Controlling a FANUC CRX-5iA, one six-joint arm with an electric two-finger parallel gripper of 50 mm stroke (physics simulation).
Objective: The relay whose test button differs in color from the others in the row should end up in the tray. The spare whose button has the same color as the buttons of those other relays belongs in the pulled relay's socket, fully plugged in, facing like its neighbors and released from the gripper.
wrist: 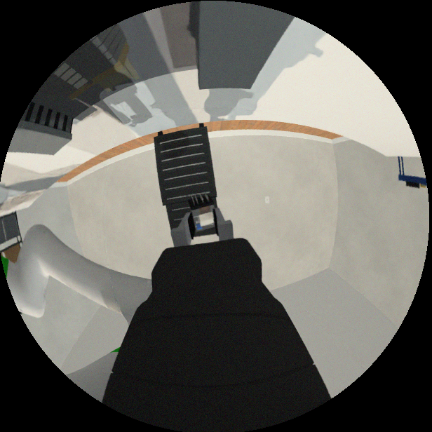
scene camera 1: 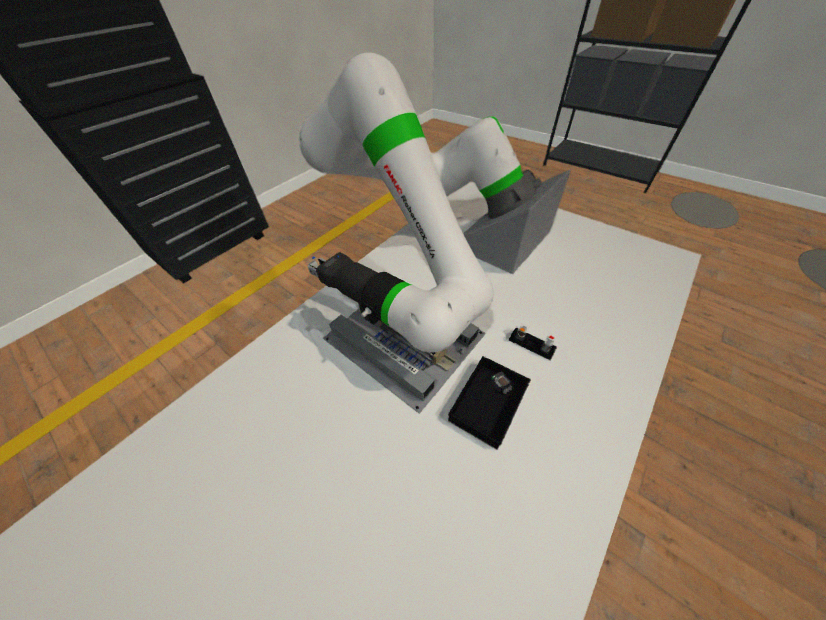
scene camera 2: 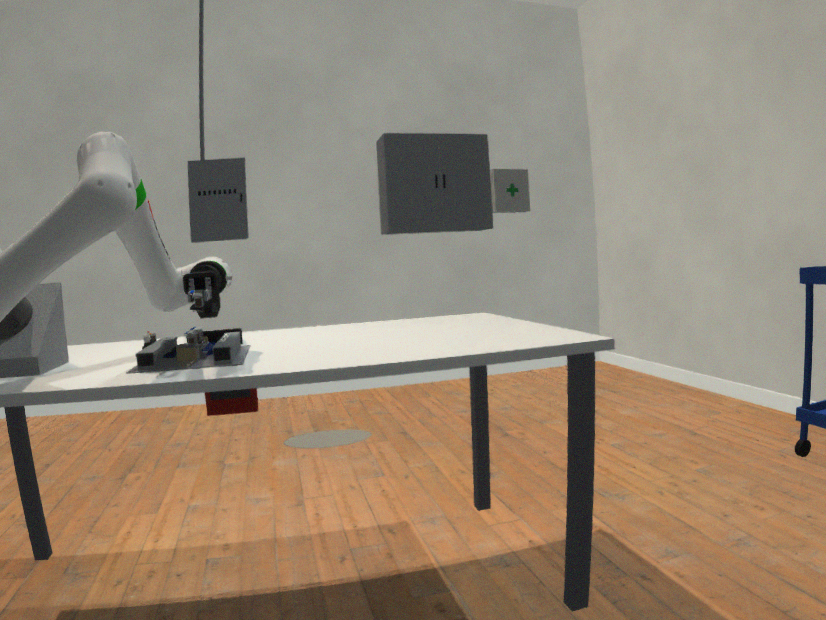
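Seen in the pictures: gripper, fingertip midpoint: (scene camera 1: pixel 315 265) (scene camera 2: pixel 197 296); arm's base, link origin: (scene camera 1: pixel 512 204) (scene camera 2: pixel 5 318).
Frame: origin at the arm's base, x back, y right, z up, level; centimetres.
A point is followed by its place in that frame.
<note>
My gripper (scene camera 1: pixel 314 265) @[x -54.4, y 25.4, z 2.6 cm] (scene camera 2: pixel 198 297) @[x -54.4, y 25.4, z 2.6 cm] (wrist: pixel 203 218) is shut on a clear-cased relay with a blue button and holds it sideways, above the left end of the panel (scene camera 1: pixel 419 402) @[x -61.9, y -10.9, z -13.2 cm] in scene camera 1. The panel carries a row of blue terminals or sockets (scene camera 1: pixel 400 349) @[x -53.5, y 1.1, z -13.2 cm] between grey ducts; the arm hides much of the row. In scene camera 2, a relay (scene camera 2: pixel 194 336) @[x -50.9, y 8.0, z -7.5 cm] with a blue top stands on the panel. A relay (scene camera 1: pixel 501 381) @[x -48.1, y -23.1, z -11.1 cm] lies in the black tray (scene camera 1: pixel 479 408) @[x -55.4, y -22.0, z -13.2 cm]; its button color is unclear. The black spare holder (scene camera 1: pixel 533 344) @[x -33.2, y -24.5, z -13.2 cm] bears an orange-topped spare (scene camera 1: pixel 521 331) @[x -34.8, y -21.0, z -8.9 cm] and a red-topped spare (scene camera 1: pixel 549 341) @[x -33.8, y -27.5, z -8.8 cm].
The near grey duct (scene camera 1: pixel 380 357) @[x -59.9, y 1.5, z -9.2 cm] rises along the panel's front edge. A tan block (scene camera 1: pixel 443 361) @[x -50.3, y -9.4, z -13.0 cm] and a grey block (scene camera 1: pixel 469 333) @[x -42.2, y -11.3, z -9.2 cm] stand at the panel's right end. The robot's grey pedestal (scene camera 1: pixel 517 233) @[x -12.8, y -7.5, z 0.4 cm] is at the back of the white table (scene camera 1: pixel 320 507) @[x -88.5, y -8.4, z -13.5 cm].
</note>
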